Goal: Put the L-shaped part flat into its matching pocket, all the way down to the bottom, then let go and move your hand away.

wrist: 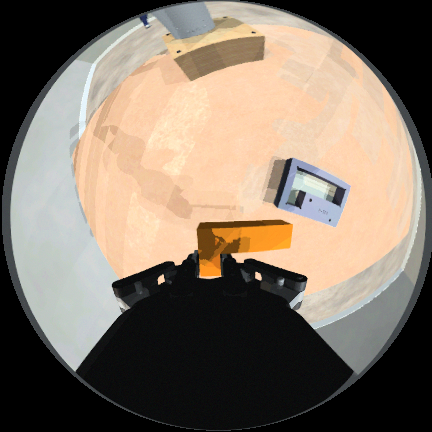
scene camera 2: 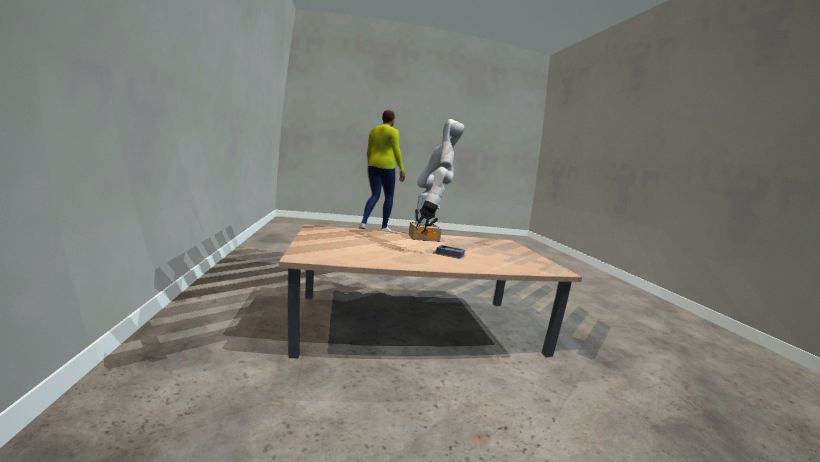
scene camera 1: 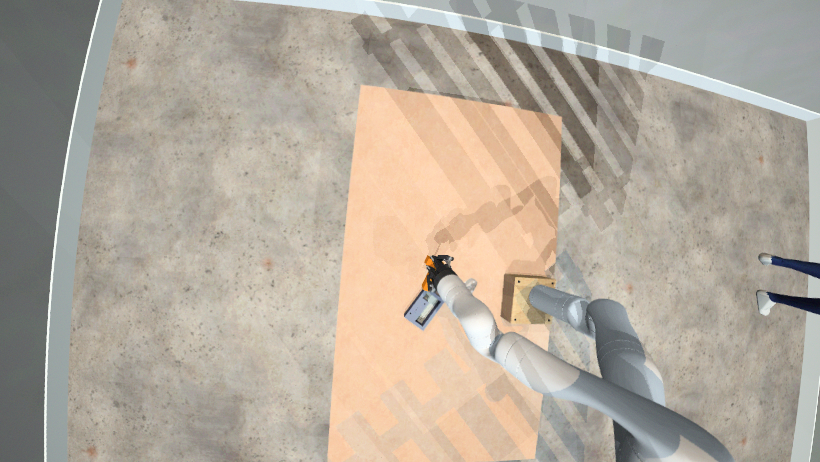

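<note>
The orange L-shaped part is held above the table. In the wrist view its long arm points right and its short arm runs down between the fingers. My gripper is shut on this short arm; the gripper also shows in scene camera 1 and scene camera 2. The blue-grey pocket block lies on the table, apart from the part, to its upper right in the wrist view. Its pocket faces up. In scene camera 1 the arm overlaps the block's right corner.
The arm stands on a wooden block at the edge of the table. A person in a yellow top stands behind the table in scene camera 2; the legs show at the right in scene camera 1.
</note>
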